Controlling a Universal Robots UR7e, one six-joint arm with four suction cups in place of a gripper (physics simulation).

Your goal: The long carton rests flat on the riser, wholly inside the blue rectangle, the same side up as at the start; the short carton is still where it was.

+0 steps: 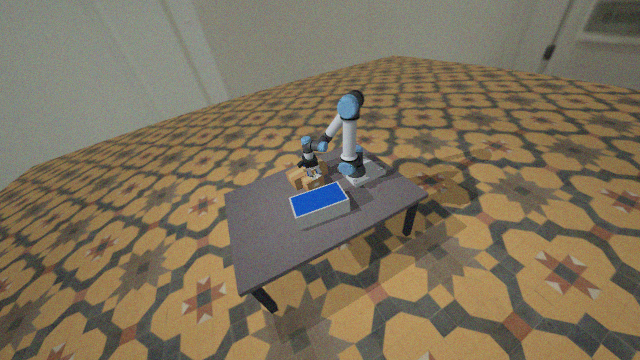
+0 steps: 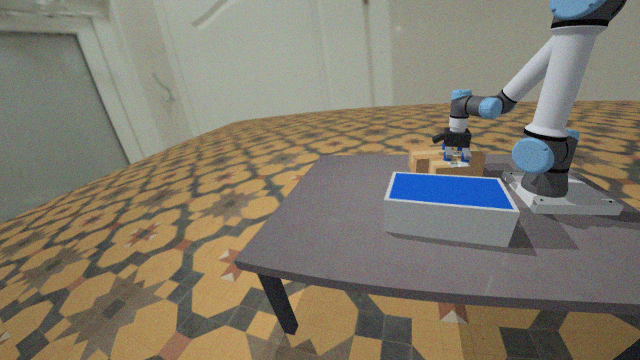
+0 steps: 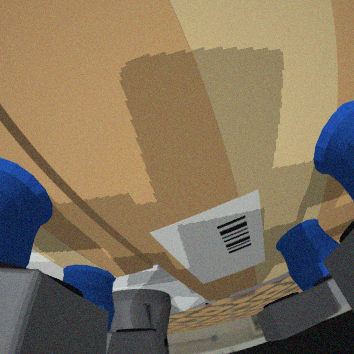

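Two brown cartons lie side by side on the grey table, just behind the riser. The long carton is the one nearer the riser and carries a white barcode label. The short carton lies beside it on the far side. My suction gripper sits straight down over the long carton's top, with its blue cups at or just above the cardboard; I cannot tell whether they touch. The grey riser has nothing on its blue rectangle.
The arm's base plate stands at the table's back right corner, close to the cartons and the riser. The table's edge runs behind the cartons. A patterned tile floor surrounds the table.
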